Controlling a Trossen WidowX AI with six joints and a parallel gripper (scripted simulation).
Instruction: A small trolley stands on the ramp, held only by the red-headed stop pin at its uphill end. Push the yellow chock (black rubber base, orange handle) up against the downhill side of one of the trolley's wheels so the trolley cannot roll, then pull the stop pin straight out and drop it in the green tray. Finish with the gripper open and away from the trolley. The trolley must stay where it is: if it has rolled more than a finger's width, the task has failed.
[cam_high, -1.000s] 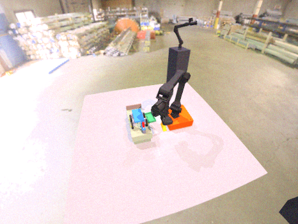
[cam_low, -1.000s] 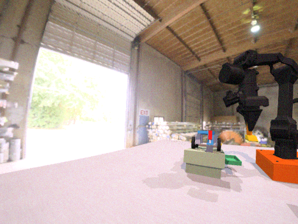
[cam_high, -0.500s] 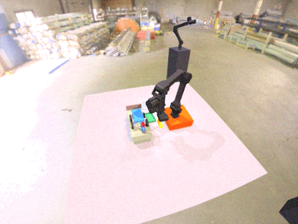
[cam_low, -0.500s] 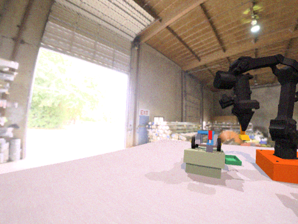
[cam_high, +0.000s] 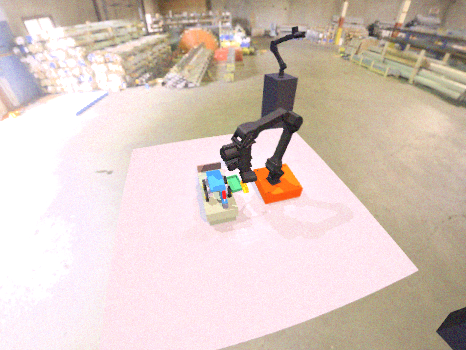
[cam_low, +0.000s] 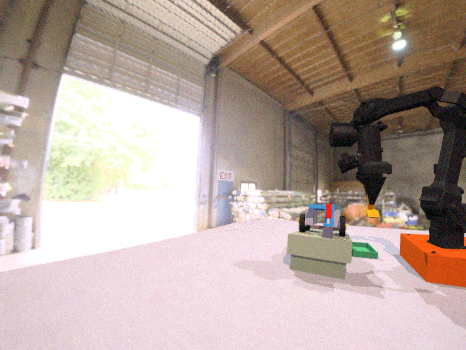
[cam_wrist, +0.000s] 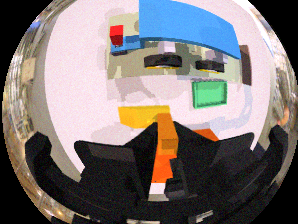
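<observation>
The red-headed stop pin is 110 mm ahead of my gripper tip, 30 mm to the left of it and 40 mm below it. The rest, counted from my gripper tip: pale green ramp (110 mm ahead, 80 mm to the right, 120 mm below); then yellow chock (10 mm ahead, 20 mm to the left, 10 mm below); then blue-topped trolley (110 mm ahead, 70 mm to the right, 60 mm below).
</observation>
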